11 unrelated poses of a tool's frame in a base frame.
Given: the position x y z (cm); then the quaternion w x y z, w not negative.
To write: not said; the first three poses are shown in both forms.
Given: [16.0, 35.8, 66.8, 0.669, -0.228, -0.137, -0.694]
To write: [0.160, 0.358, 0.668, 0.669, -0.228, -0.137, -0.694]
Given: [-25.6, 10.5, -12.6, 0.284, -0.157, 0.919, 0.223]
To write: [-0.256, 0.105, -0.126, 0.284, -0.157, 0.919, 0.223]
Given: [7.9, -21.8, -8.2, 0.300, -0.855, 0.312, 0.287]
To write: [0.079, -0.218, -0.082, 0.300, -0.855, 0.312, 0.287]
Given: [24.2, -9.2, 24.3, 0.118, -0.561, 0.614, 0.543]
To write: [0.242, -0.092, 0.243, 0.118, -0.561, 0.614, 0.543]
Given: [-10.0, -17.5, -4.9, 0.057, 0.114, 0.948, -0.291]
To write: [-0.100, -0.175, -0.049, 0.057, 0.114, 0.948, -0.291]
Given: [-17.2, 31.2, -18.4, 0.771, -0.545, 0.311, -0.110]
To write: [-0.172, 0.312, -0.184, 0.771, -0.545, 0.311, -0.110]
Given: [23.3, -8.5, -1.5, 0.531, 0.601, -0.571, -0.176]
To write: [0.233, -0.085, -0.015, 0.531, 0.601, -0.571, -0.176]
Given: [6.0, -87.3, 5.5, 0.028, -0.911, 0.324, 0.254]
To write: [0.060, -0.873, 0.055, 0.028, -0.911, 0.324, 0.254]
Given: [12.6, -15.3, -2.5, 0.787, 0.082, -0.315, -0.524]
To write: [0.126, -0.153, -0.025, 0.787, 0.082, -0.315, -0.524]
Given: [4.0, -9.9, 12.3, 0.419, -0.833, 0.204, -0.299]
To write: [0.040, -0.099, 0.123, 0.419, -0.833, 0.204, -0.299]
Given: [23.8, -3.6, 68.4, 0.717, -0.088, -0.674, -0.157]
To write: [0.238, -0.036, 0.684, 0.717, -0.088, -0.674, -0.157]
